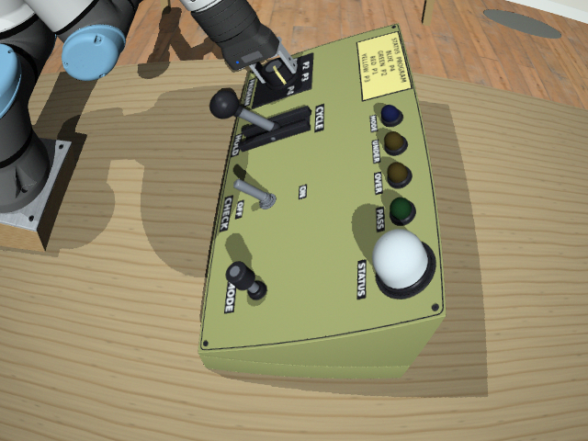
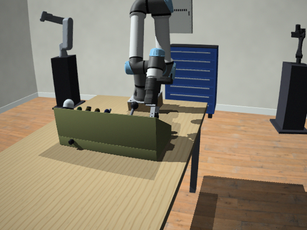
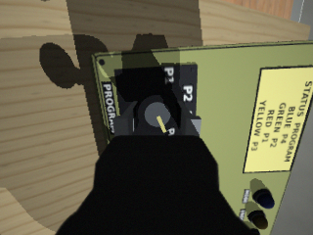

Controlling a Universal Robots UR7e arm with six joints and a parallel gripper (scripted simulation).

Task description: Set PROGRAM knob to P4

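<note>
The program knob is 1 cm to the right of my hand, 1 cm below it and 1 cm ahead of it. The rest, counted from my hand: olive console (19 cm to the right, 3 cm below, 1 cm ahead); then check toggle (24 cm to the right, 4 cm behind, 1 cm below); then black ball lever (12 cm to the right, 4 cm behind).
</note>
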